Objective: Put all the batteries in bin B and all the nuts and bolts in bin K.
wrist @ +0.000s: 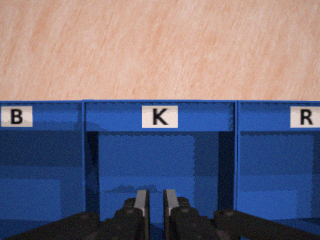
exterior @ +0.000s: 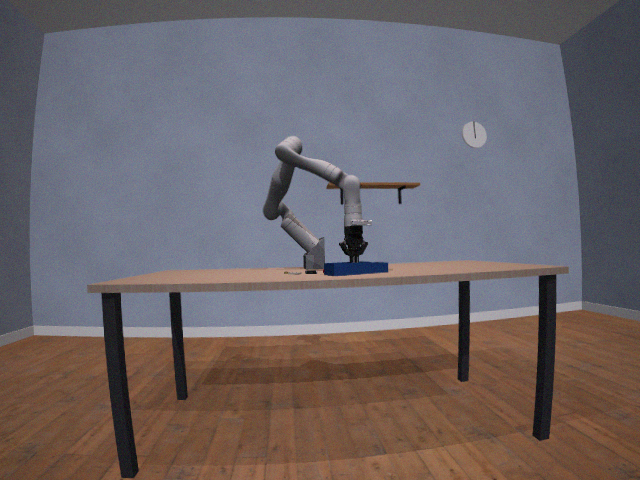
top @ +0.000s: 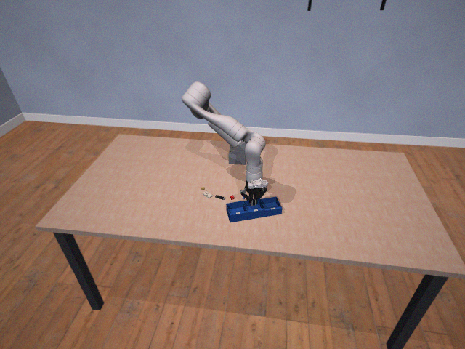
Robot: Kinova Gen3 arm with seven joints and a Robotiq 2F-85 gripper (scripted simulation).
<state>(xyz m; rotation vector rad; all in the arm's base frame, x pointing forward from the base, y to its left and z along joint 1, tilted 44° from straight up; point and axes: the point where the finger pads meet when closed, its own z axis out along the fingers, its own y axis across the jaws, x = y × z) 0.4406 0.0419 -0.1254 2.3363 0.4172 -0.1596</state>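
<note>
My hand is 3 cm above the blue bin, 2 cm short of it and 1 cm to the right of it. Round my hand: red die (11 cm to the right, 7 cm behind, 4 cm below); grey nut (6 cm behind, 5 cm below, 1 cm to the left); blue battery (9 cm behind, 5 cm to the right, 4 cm below).
</note>
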